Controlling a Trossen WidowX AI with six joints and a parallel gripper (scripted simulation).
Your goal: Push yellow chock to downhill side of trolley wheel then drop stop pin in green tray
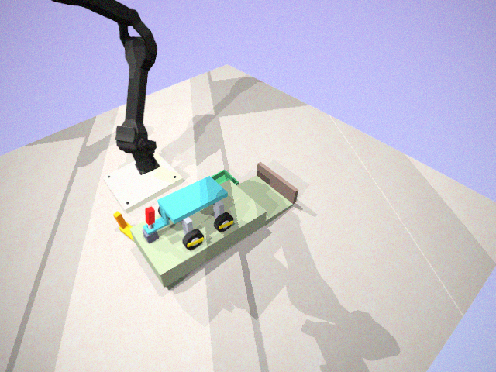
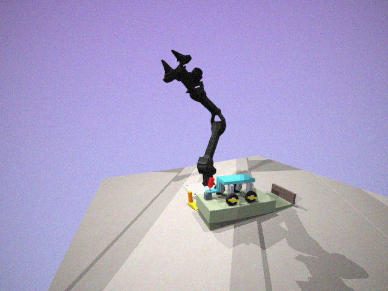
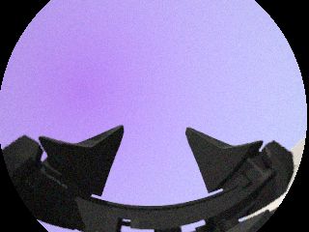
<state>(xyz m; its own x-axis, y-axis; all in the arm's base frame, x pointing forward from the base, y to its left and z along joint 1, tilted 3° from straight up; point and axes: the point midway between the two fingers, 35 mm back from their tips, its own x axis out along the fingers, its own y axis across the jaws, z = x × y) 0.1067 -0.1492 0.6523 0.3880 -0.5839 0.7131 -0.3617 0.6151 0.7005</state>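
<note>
My gripper tip is now 13 cm short of the yellow chock, 5 cm to the right of it and 67 cm above it. Round my gripper tip: red-headed stop pin (24 cm ahead, 11 cm to the left, 57 cm below); then pale green ramp (25 cm ahead, 21 cm to the left, 65 cm below); then cyan-topped trolley (25 cm ahead, 20 cm to the left, 58 cm below).
</note>
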